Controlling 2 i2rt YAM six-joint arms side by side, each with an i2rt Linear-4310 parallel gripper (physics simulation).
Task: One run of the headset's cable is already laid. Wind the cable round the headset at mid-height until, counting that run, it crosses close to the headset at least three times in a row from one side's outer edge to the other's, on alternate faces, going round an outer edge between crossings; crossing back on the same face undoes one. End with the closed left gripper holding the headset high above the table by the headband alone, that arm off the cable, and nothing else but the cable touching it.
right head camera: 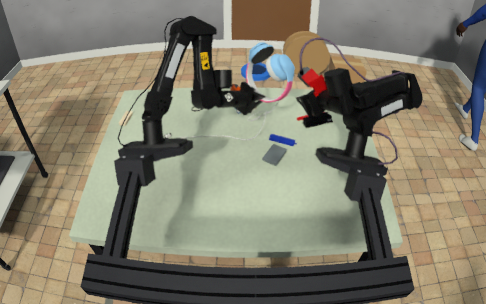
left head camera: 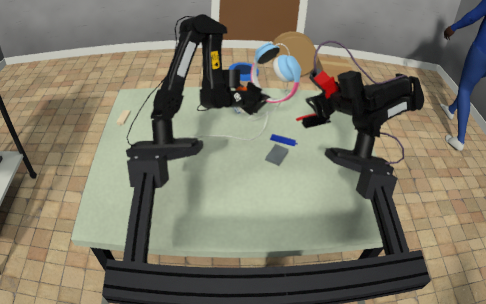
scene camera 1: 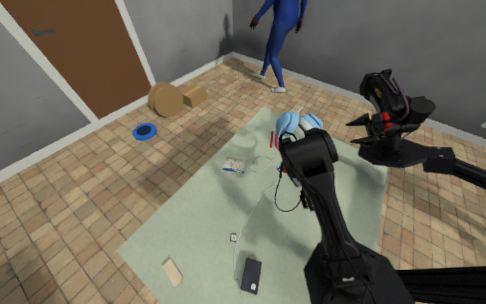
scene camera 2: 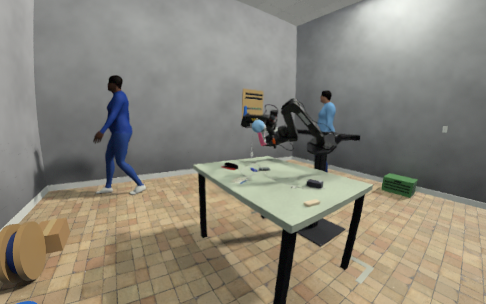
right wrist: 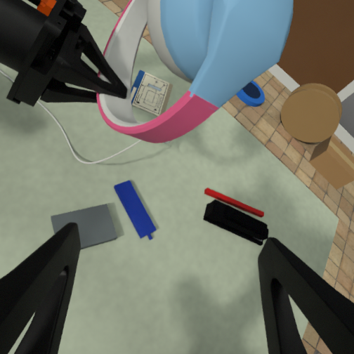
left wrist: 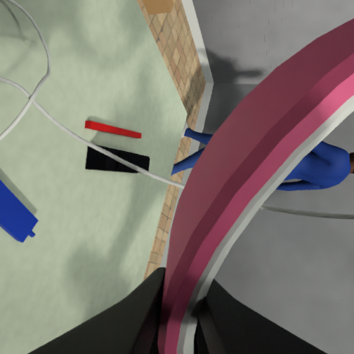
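Where they show: left gripper, fingertip midpoint: [right head camera: 264, 97] [left head camera: 269, 98] [scene camera 2: 262, 145]; right gripper, fingertip midpoint: [right head camera: 305, 93] [left head camera: 313, 94] [scene camera 1: 347, 133] [scene camera 2: 267, 128]; left arm's base, origin of the base link: [right head camera: 154, 145] [left head camera: 163, 145] [scene camera 1: 351, 284] [scene camera 2: 321, 144]; right arm's base, origin of the base link: [right head camera: 353, 158] [left head camera: 361, 158] [scene camera 1: 389, 149].
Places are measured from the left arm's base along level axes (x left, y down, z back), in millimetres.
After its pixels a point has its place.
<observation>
The headset [left head camera: 287, 67] {z -332, x -325, y -118 mm} [right head camera: 281, 67] {z -334, x -330, y -114 mm} [scene camera 1: 288, 123] {z -407, x -228, y -134 mm} [scene camera 2: 258, 125] {z -431, x -215, y -118 mm}, with light blue cups and a pink headband [left wrist: 225, 195] [right wrist: 172, 125], hangs in the air above the table, cups up, headband low. My left gripper [left head camera: 266, 98] {z -356, x -274, y 39 mm} [right head camera: 259, 98] {z -356, x -274, y 39 mm} [left wrist: 179, 281] [right wrist: 122, 97] is shut on the headband. The white cable [left head camera: 250, 138] {z -354, x -221, y 249 mm} [scene camera 1: 250, 215] {z -336, x -6, y 258 mm} [left wrist: 117, 158] [right wrist: 90, 162] runs over the table, loops, and passes behind the headband in the left wrist view; a thin stretch spans the cups. The number of crossings cannot be told. My right gripper [scene camera 1: 351, 132] {z -240, x -419, y -84 mm} [right wrist: 173, 241] is open and empty, apart from the headset.
On the table [left head camera: 210, 200] {z -34, x -130, y 262 mm} lie a blue block [left head camera: 283, 140] {z -381, x -351, y 252 mm} [right wrist: 135, 209], a grey block [left head camera: 277, 154] {z -291, x -334, y 247 mm}, a red stick [right wrist: 234, 202], a black block [right wrist: 235, 220], a circuit board [scene camera 1: 234, 165] {z -594, x -140, y 261 mm}, a black box [scene camera 1: 251, 276] {z -176, x 157, y 226 mm} and a beige block [scene camera 1: 172, 272] {z -391, x 361, y 247 mm}.
</observation>
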